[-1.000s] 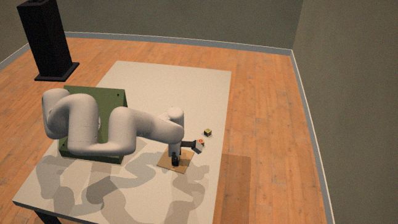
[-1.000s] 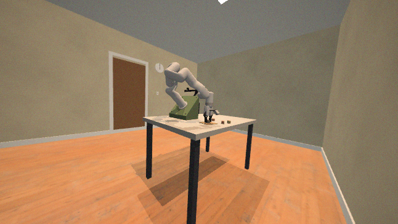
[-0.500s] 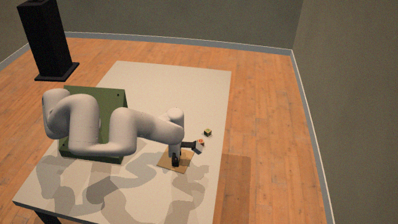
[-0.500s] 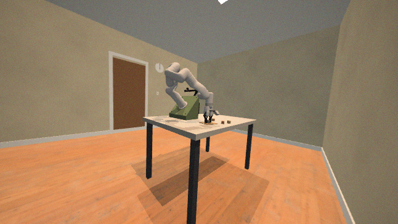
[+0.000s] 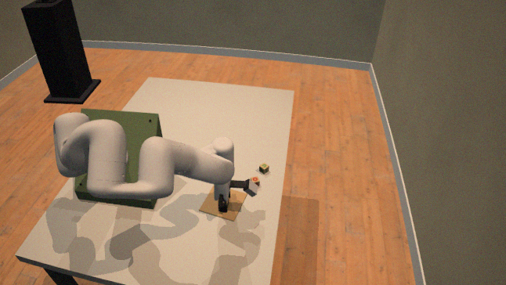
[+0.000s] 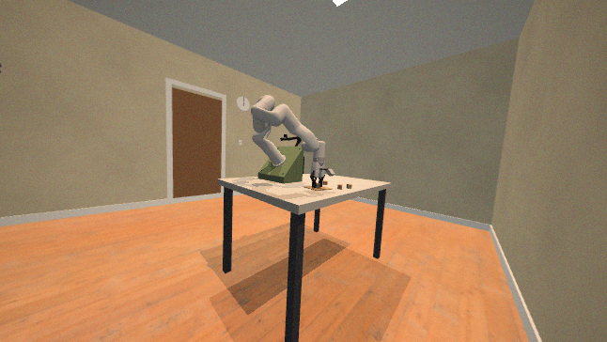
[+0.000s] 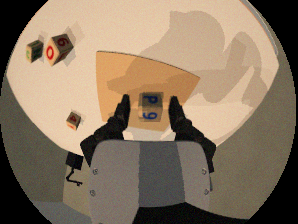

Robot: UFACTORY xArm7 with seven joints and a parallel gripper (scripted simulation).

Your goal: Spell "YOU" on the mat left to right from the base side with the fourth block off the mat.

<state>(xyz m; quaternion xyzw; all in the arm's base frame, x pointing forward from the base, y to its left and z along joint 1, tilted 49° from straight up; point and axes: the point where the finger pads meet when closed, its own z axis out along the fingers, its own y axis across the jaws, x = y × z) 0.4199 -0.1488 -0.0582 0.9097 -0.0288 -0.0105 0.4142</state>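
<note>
My gripper is now 2 cm to the right of the tan mat, 2 cm above it and 1 cm past it. Also, from my hand: red block: 12 cm to the left, 11 cm ahead, 1 cm below.
</note>
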